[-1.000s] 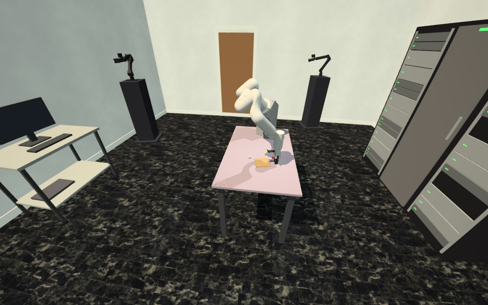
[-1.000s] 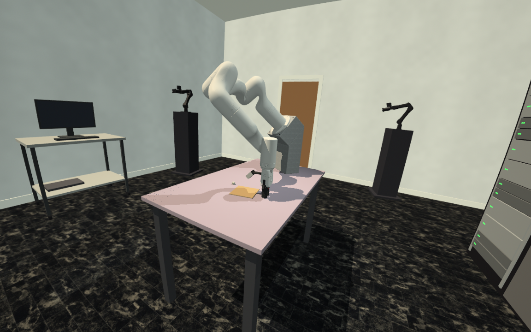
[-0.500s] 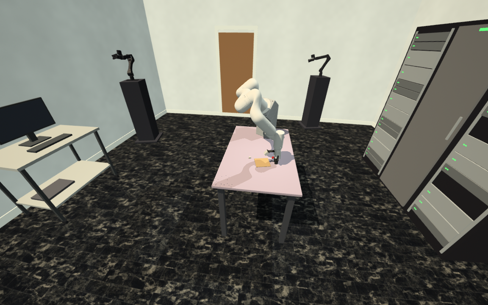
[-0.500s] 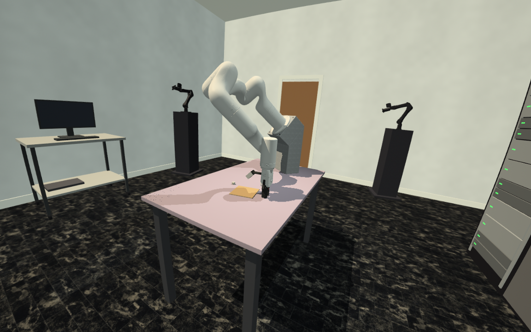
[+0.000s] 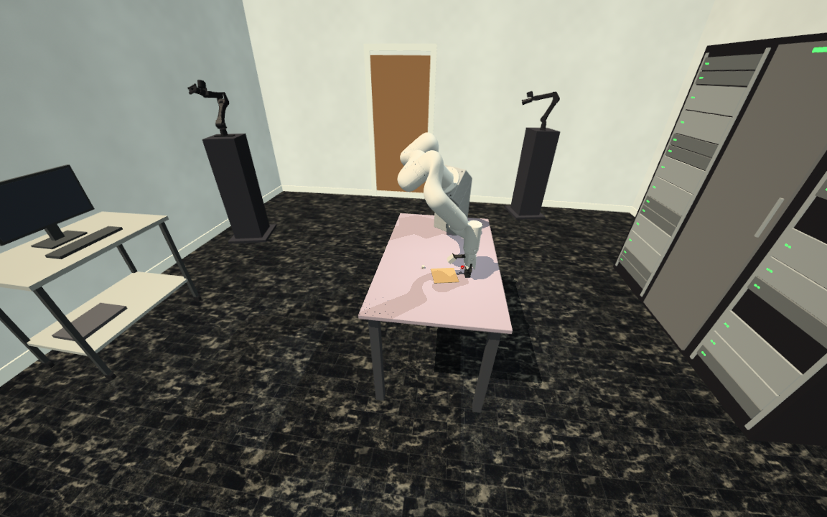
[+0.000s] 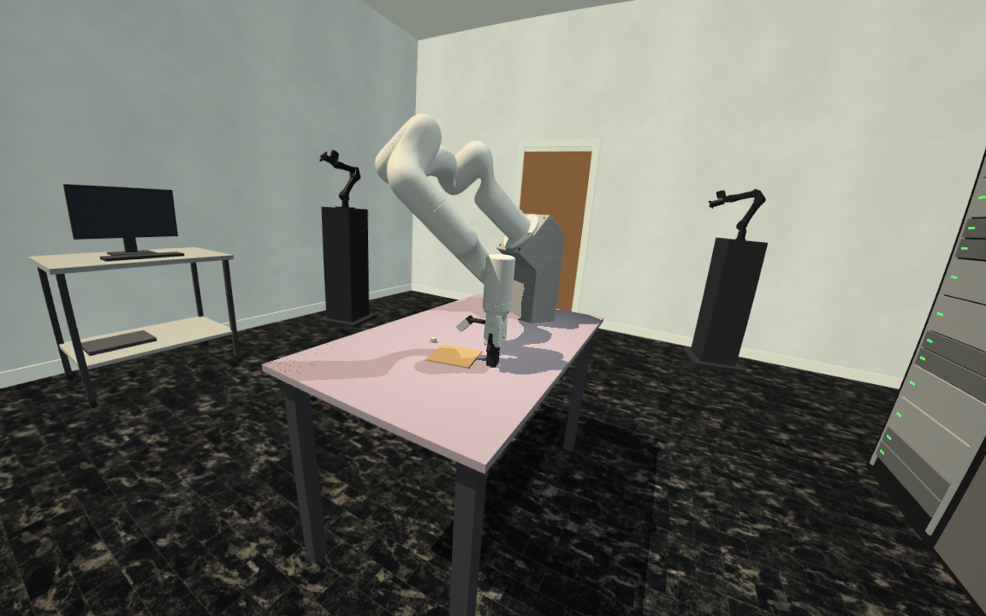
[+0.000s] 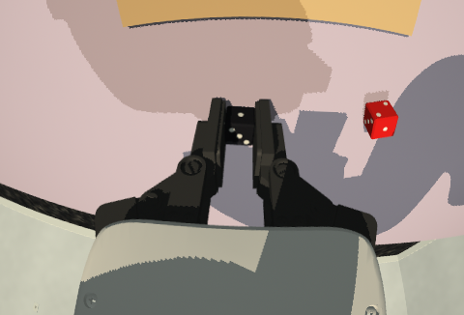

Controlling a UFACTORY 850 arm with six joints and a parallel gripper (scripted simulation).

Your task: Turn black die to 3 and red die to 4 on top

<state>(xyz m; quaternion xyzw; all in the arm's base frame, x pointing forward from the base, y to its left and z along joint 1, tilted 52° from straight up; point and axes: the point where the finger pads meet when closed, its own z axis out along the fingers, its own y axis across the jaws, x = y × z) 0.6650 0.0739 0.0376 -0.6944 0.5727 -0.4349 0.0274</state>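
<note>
Now: hand 1 cm above the black die. The rest, counted from my hand: mat 2 cm behind, 13 cm to the right, 2 cm below; then red die 8 cm behind, 1 cm to the right, 1 cm below; then white die 11 cm behind, 24 cm to the right, 1 cm below.
</note>
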